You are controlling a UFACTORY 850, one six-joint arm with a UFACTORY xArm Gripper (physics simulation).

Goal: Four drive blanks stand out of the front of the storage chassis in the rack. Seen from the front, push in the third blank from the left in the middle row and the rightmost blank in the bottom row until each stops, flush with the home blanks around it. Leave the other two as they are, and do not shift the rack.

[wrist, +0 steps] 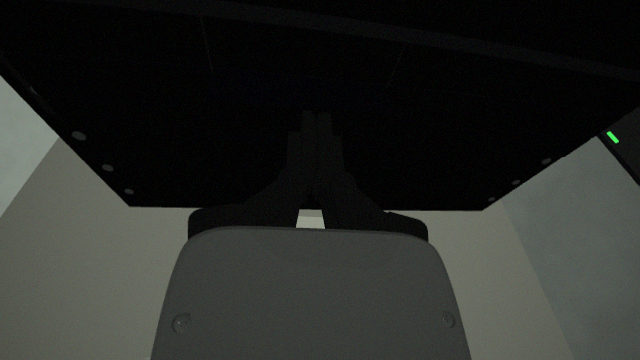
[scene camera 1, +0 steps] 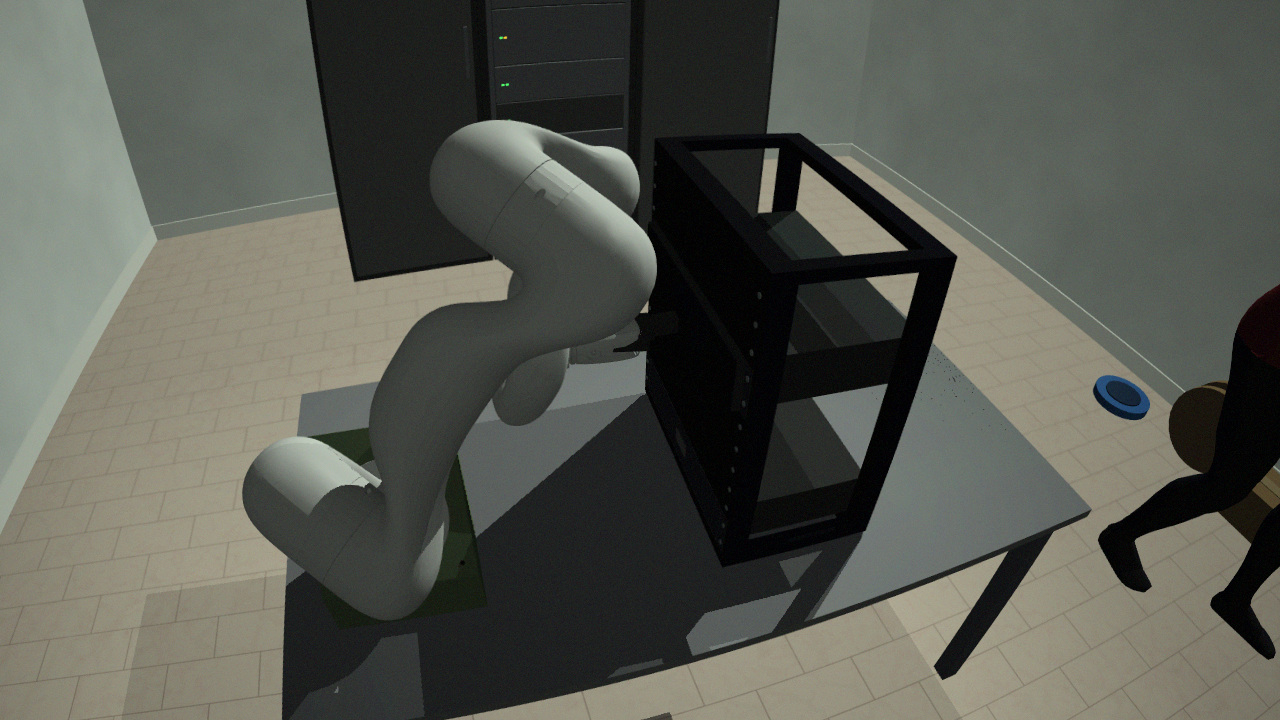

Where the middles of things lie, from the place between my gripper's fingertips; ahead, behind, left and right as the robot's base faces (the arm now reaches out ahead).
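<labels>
I consider the black rack (scene camera 1: 771, 314): it is 10 cm below my hand, 4 cm to the left of it, and 17 cm ahead of it.
</labels>
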